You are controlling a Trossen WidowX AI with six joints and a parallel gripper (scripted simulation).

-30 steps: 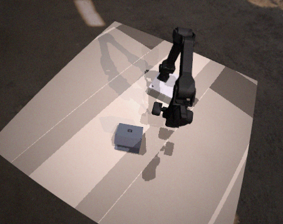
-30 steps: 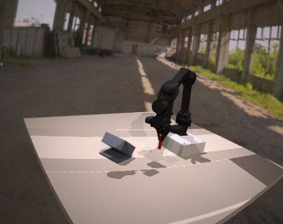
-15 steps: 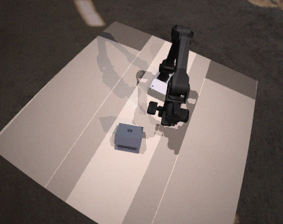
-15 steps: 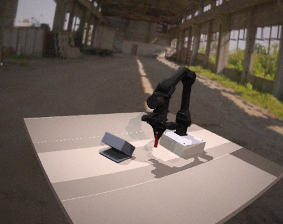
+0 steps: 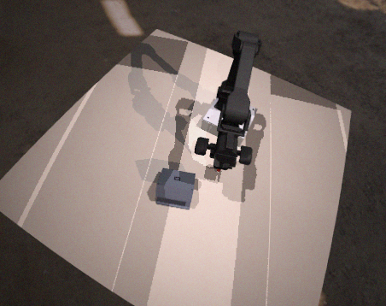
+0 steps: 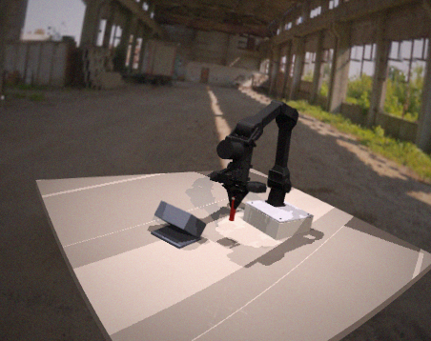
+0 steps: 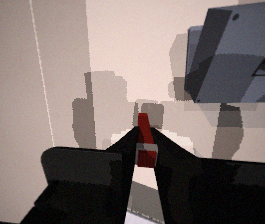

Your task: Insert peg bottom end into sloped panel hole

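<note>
The sloped grey panel lies 12 cm ahead of my gripper tip, 11 cm to the right of it and 7 cm below it. The rest, counted from my gripper tip: red peg 2 cm above.
</note>
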